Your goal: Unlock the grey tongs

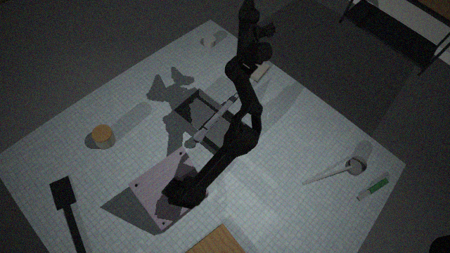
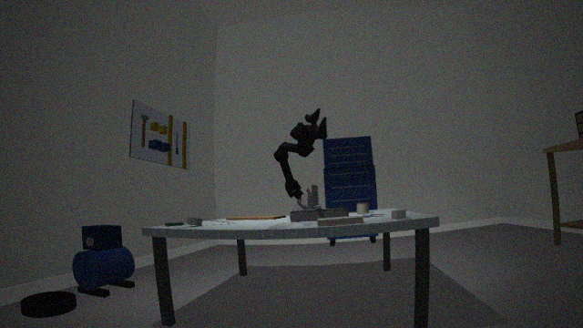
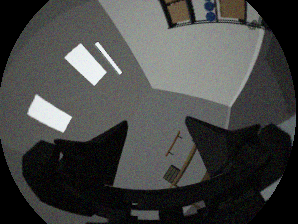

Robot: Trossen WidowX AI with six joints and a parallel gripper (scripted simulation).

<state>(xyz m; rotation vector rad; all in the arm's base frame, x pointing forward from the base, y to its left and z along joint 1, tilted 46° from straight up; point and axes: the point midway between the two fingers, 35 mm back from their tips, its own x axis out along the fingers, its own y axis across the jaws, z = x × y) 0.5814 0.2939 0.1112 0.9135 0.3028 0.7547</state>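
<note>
Now: the roasting tin 51 cm below my gripper tip, 20 cm behind it and 4 cm to the right of it. Round my gripper tip: small block (52 cm below, 30 cm to the left, 20 cm ahead); then pale slab (52 cm below, 21 cm ahead, 3 cm to the left); then orange-topped cylinder (55 cm behind, 50 cm below, 25 cm to the left).
</note>
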